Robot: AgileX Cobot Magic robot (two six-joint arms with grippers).
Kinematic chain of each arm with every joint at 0, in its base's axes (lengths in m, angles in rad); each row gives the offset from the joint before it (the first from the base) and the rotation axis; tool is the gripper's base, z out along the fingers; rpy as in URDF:
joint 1: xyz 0 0 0.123 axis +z
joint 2: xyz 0 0 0 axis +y
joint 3: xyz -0.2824 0 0.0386 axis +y
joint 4: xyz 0.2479 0 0.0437 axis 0.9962 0 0.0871
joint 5: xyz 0 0 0 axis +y
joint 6: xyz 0.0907 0 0.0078 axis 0.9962 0 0.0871
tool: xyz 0 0 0 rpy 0 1.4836 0
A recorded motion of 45 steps. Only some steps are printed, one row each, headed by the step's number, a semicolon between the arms.
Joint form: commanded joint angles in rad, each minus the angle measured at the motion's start. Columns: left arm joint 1, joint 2, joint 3, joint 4, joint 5, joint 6; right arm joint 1, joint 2, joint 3, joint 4, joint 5, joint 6.
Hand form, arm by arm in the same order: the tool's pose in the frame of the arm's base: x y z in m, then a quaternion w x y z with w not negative. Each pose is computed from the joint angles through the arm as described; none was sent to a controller.
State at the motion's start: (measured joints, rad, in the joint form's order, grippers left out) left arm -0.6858 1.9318 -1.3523 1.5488 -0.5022 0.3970; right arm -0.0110 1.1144 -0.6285 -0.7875 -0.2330 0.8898
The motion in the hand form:
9: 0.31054 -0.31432 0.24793 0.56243 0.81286 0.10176 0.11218; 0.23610 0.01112 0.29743 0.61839 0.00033 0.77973 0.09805
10: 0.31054 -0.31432 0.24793 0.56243 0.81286 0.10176 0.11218; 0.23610 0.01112 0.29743 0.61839 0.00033 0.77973 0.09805
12: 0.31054 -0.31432 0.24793 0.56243 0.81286 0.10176 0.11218; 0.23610 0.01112 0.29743 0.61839 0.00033 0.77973 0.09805
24: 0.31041 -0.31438 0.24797 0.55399 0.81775 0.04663 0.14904; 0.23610 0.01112 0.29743 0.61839 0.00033 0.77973 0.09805
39: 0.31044 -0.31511 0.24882 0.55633 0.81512 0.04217 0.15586; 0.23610 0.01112 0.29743 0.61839 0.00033 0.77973 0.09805
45: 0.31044 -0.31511 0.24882 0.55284 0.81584 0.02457 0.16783; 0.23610 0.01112 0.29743 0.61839 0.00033 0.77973 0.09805
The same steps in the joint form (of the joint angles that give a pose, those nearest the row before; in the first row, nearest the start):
9: -0.0027 -0.0071 -0.0092 -0.0983 -0.0254 0.0261; -0.0070 -0.0072 0.0011 -0.0022 -0.0085 0.0048
10: -0.0027 -0.0071 -0.0092 -0.0983 -0.0254 0.0261; -0.0070 -0.0072 0.0011 -0.0022 -0.0085 0.0048
12: -0.0027 -0.0071 -0.0092 -0.0983 -0.0254 0.0261; -0.0070 -0.0072 0.0011 -0.0022 -0.0085 0.0048
24: -0.0028 -0.0071 -0.0093 -0.0981 -0.0270 0.1599; -0.0070 -0.0072 0.0011 -0.0022 -0.0085 0.0048
39: -0.0048 -0.0071 -0.0092 -0.1213 -0.0242 0.1932; -0.0070 -0.0072 0.0011 -0.0022 -0.0085 0.0048
45: -0.0048 -0.0071 -0.0092 -0.1213 -0.0242 0.2363; -0.0070 -0.0072 0.0011 -0.0022 -0.0085 0.0048

